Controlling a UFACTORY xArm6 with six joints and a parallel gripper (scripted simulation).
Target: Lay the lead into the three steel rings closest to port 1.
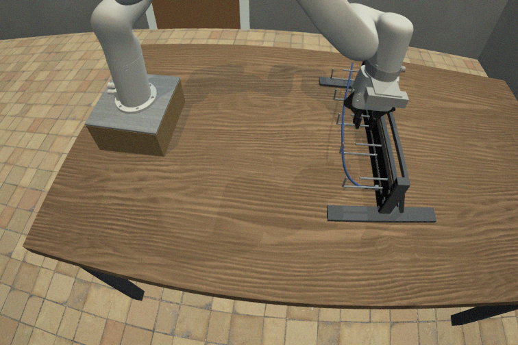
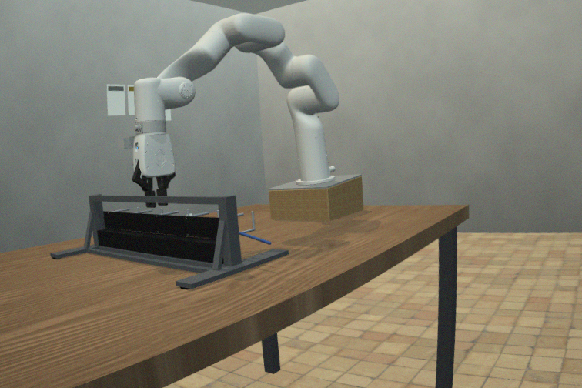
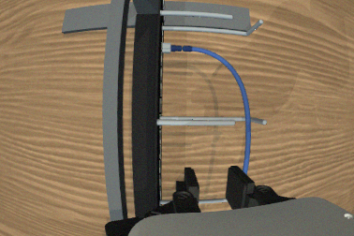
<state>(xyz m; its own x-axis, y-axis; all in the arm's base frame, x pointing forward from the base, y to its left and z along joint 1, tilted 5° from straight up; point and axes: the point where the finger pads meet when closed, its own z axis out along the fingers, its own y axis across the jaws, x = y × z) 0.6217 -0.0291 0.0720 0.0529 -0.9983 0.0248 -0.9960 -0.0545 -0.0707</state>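
Right now my hand is 60 mm short of the dark grey rack, 50 mm to the right of it and 60 mm above it.
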